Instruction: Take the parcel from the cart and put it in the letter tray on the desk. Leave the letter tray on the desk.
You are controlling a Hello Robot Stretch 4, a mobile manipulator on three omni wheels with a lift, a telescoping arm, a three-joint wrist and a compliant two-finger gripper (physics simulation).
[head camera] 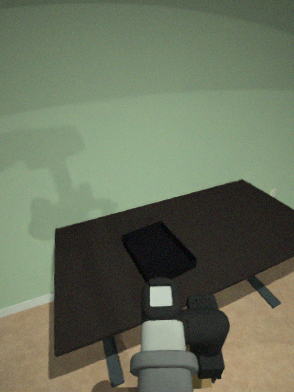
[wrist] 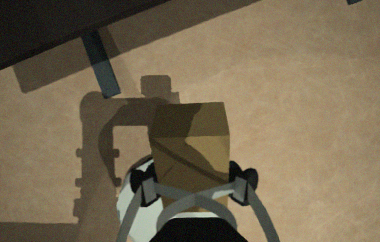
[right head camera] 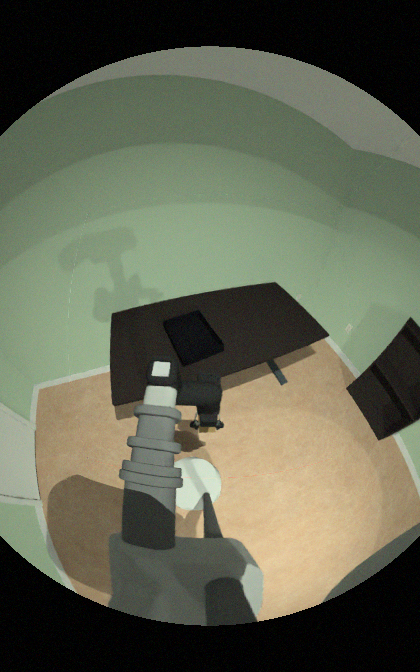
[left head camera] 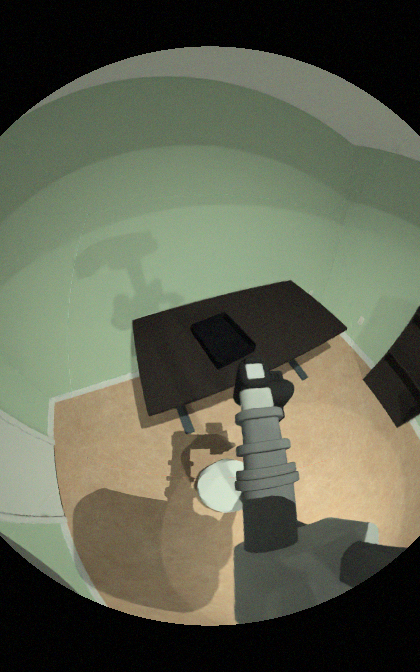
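Observation:
The parcel, a brown box, is held between the two fingertips of my gripper, which is shut on it. Parcel and gripper are over the floor, in front of the desk's front edge. The black letter tray lies on the dark desk, left of the desk's middle, turned at an angle. No parcel shows inside the tray. The desk's near edge also crosses the top left of the wrist view. The cart does not show in these views.
A dark shelf unit stands at the right by the wall. Desk feet reach out in front of the desk over the floor. A green wall is behind the desk. My white round base is below the arm.

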